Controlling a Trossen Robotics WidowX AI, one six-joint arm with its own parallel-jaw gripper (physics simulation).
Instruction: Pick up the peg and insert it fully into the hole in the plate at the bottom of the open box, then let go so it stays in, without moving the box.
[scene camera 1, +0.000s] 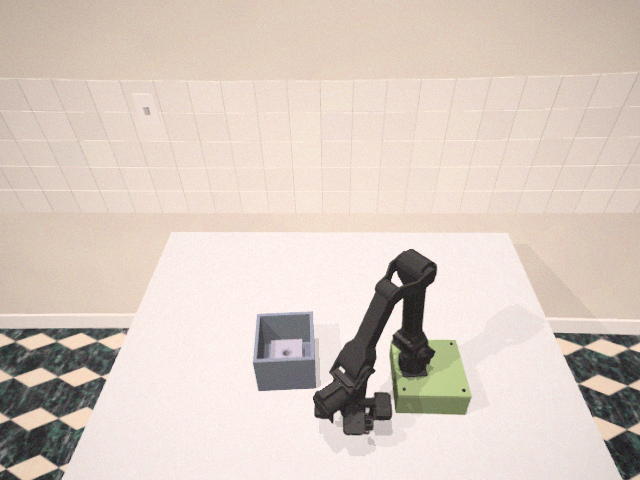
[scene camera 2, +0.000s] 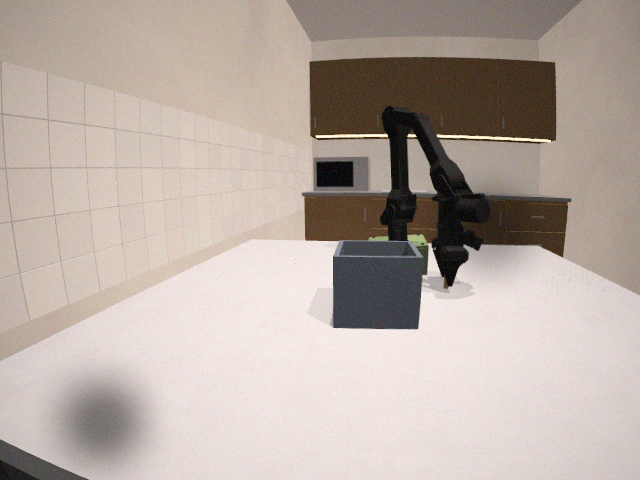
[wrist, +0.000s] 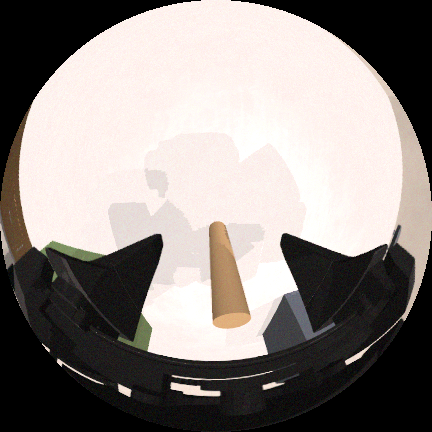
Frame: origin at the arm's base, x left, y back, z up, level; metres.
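Where they show: gripper, between the fingertips: (scene camera 2: 446, 281) (wrist: 223, 240); arm's base, origin of its link: (scene camera 1: 412, 366).
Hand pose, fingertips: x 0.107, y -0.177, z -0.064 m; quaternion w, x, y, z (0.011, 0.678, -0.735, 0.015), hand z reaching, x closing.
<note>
Each offset is from my fingertips to the top centre of the thing. "pt": to the spot under its first point. Level surfaces: height alone.
A tan round peg {dy +0.003, dx +0.001, dz +0.061 m} (wrist: 227, 280) (scene camera 2: 445, 283) stands upright on the table. In scene camera 2 its lower end shows below the fingertips; in scene camera 1 the arm hides it. My gripper (wrist: 223, 240) (scene camera 2: 450, 283) is open and low over the table. In the wrist view the peg stands between the spread fingers, with space on both sides. The open blue-grey box {dy -0.160, dx -0.193, dz +0.119 m} (scene camera 1: 285, 374) (scene camera 2: 376, 291) (wrist: 283, 325) stands to the left of the gripper in scene camera 1. At its bottom lies a pale plate {dy -0.160, dx -0.193, dz +0.042 m} (scene camera 1: 296, 346) with a dark round hole {pt dy -0.161, dx -0.202, dz +0.029 m} (scene camera 1: 286, 352).
The arm's base stands on a green block (scene camera 1: 447, 366) (scene camera 2: 423, 258) (wrist: 143, 335), right of the gripper in scene camera 1. The box walls rise well above the plate. The white table {dz -0.019 m} (scene camera 1: 217, 289) (scene camera 2: 232, 361) carries the box and block. A tiled wall runs behind it.
</note>
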